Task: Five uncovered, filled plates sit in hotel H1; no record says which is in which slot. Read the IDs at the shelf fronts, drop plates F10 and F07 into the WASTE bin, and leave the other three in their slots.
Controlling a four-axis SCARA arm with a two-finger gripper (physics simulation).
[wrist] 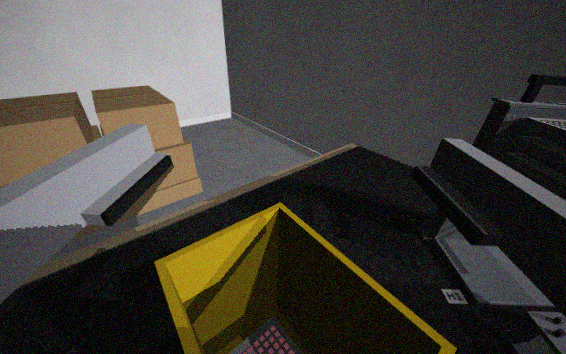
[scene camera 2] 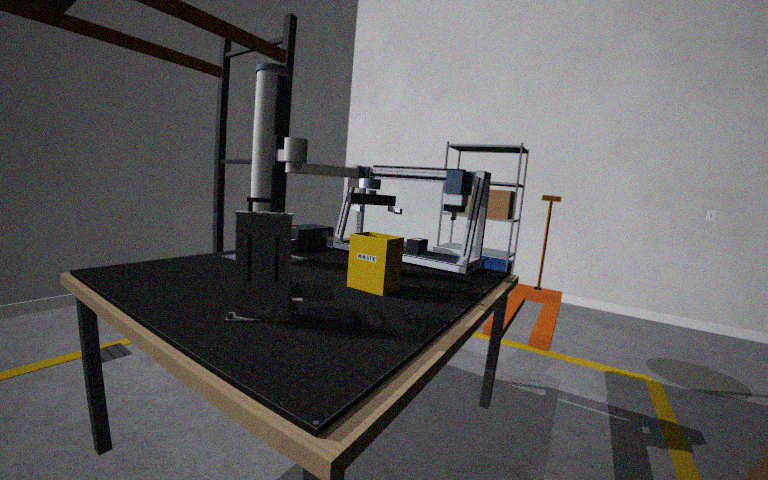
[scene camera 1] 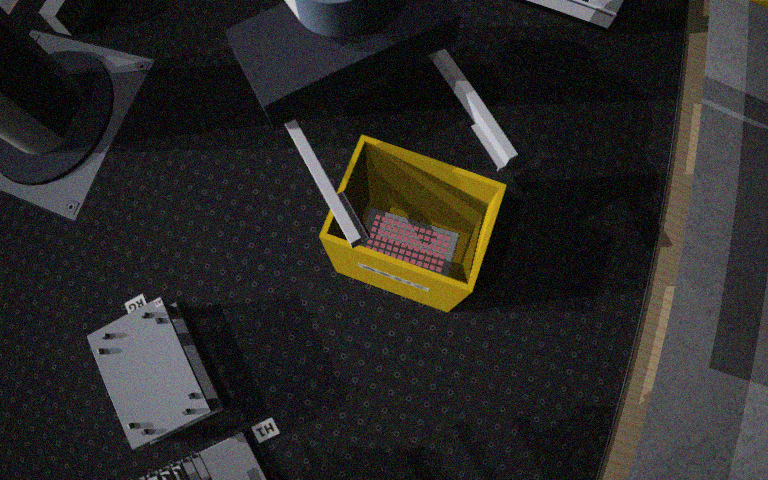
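Pixels of known places: gripper, fingertip midpoint: (wrist: 291, 150) (scene camera 2: 381, 210) (scene camera 1: 436, 200); arm's base, link origin: (scene camera 1: 52, 118).
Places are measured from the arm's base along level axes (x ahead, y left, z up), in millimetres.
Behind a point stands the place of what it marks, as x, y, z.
My gripper (scene camera 1: 431, 200) @[664, -42, 306] (scene camera 2: 396, 210) @[664, -42, 306] (wrist: 291, 150) @[664, -42, 306] is open and empty, its fingers far apart, above the yellow WASTE bin (scene camera 1: 351, 260) @[595, -84, 146] (scene camera 2: 373, 271) @[679, -86, 93] (wrist: 205, 265) @[721, -1, 188]. In scene camera 1 one fingertip overlaps the bin's left rim; the other is beyond its upper right corner. A plate with pink wells (scene camera 1: 413, 243) @[652, -16, 33] (wrist: 272, 345) @[680, -43, 33] lies on the bin floor; whether another lies under it I cannot tell. Hotel H1 (scene camera 1: 232, 458) @[519, -370, 21] is cut off at the bottom of scene camera 1, beside its H1 sign (scene camera 1: 265, 430) @[547, -319, 13] (wrist: 454, 296) @[547, -318, 13]. Its stored plates and shelf-front IDs cannot be read.
The RG stand (scene camera 1: 150, 373) @[391, -298, 73] is beside H1. A tall dark grey tower (scene camera 2: 263, 249) @[590, -493, 201] stands left of the bin in scene camera 2. The arm's column (scene camera 2: 263, 135) @[35, -67, 579] is behind it. A gantry (scene camera 2: 481, 226) @[850, 635, 240] stands at the back. Cardboard boxes (wrist: 135, 120) are beyond the table.
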